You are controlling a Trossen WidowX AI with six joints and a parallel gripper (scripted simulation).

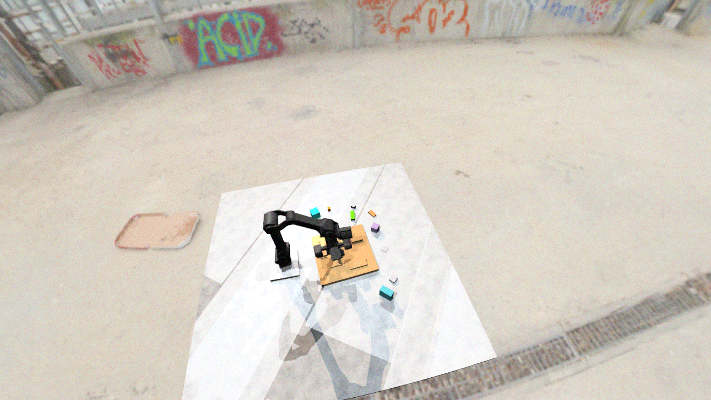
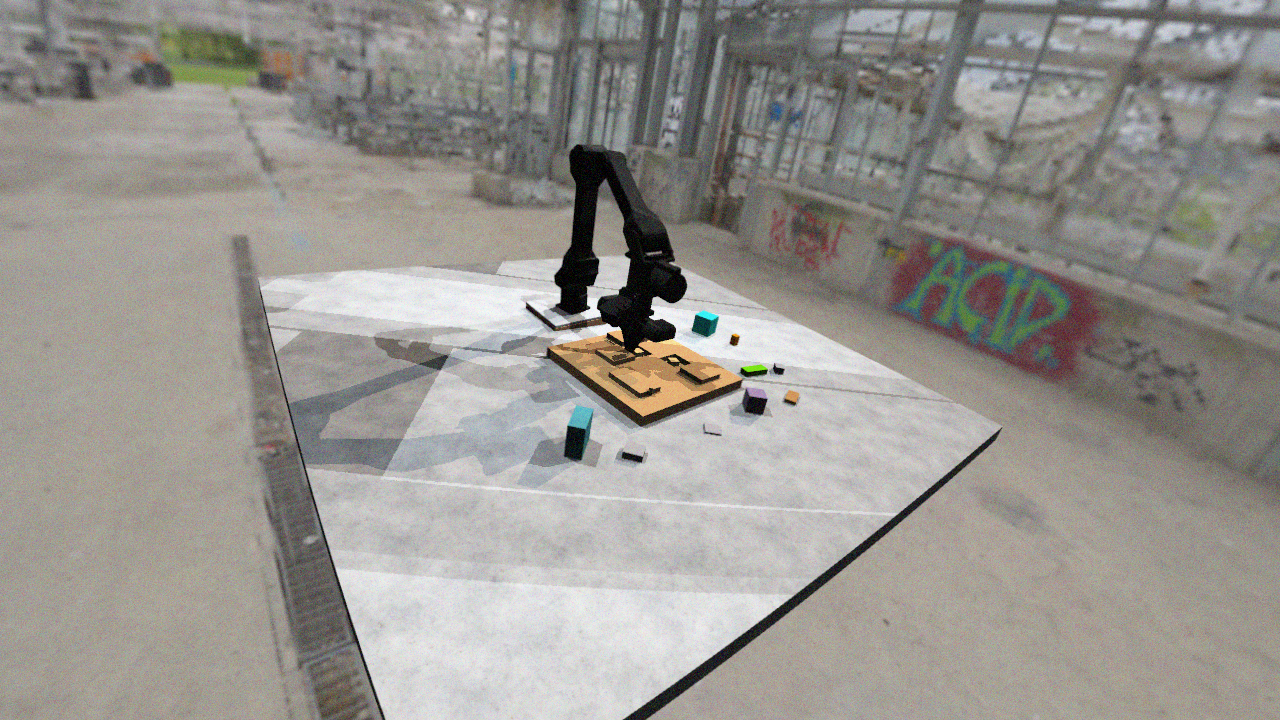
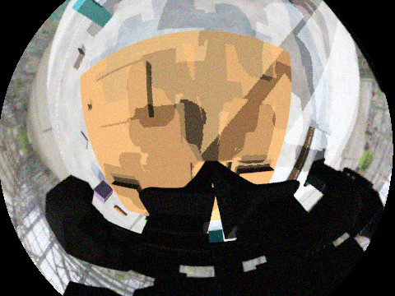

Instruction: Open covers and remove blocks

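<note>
Now: the tan puzzle board 30 mm ahead of my gripper tip. Also, from my gripper tip: green block 230 mm to the left, 190 mm ahead, 20 mm below; cyan cube 320 mm to the left, 20 mm behind; purple cube 270 mm ahead, 80 mm to the left.
</note>
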